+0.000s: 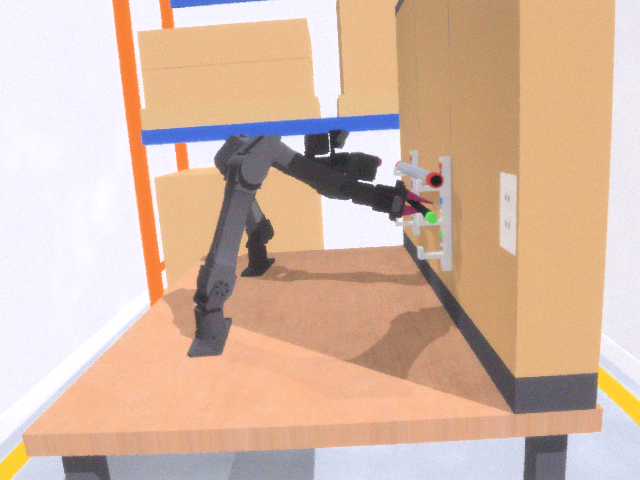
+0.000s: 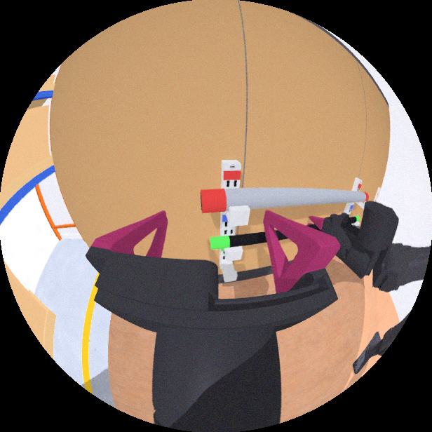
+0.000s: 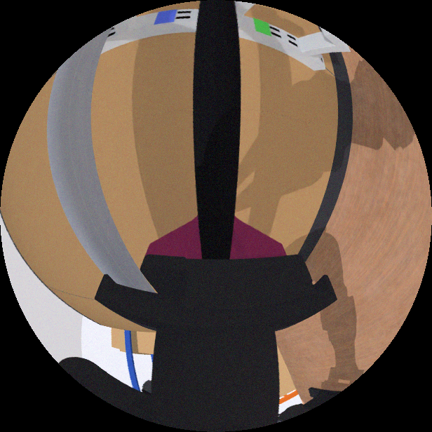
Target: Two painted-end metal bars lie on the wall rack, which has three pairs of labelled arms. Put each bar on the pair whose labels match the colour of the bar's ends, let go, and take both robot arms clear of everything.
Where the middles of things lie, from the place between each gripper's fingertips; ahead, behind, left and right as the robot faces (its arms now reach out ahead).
Right now the thick grey bar [image 3: 70, 150] is 70 mm ahead of my left hand, 240 mm to the right of it and 20 mm below it. Also, from my left hand: white socket plate [image 1: 508, 181]: 140 mm ahead, 810 mm to the right, 40 mm below; thin black bar [image 3: 217, 73]: 70 mm ahead, 240 mm to the right, 100 mm below.
My right hand is 4 cm past the thin black bar, 1 cm to the right of it and 1 cm below it. The rest, counted from my right hand: white socket plate (3 cm ahead, 56 cm to the right, 7 cm above); thick grey bar (4 cm behind, 1 cm to the left, 9 cm above).
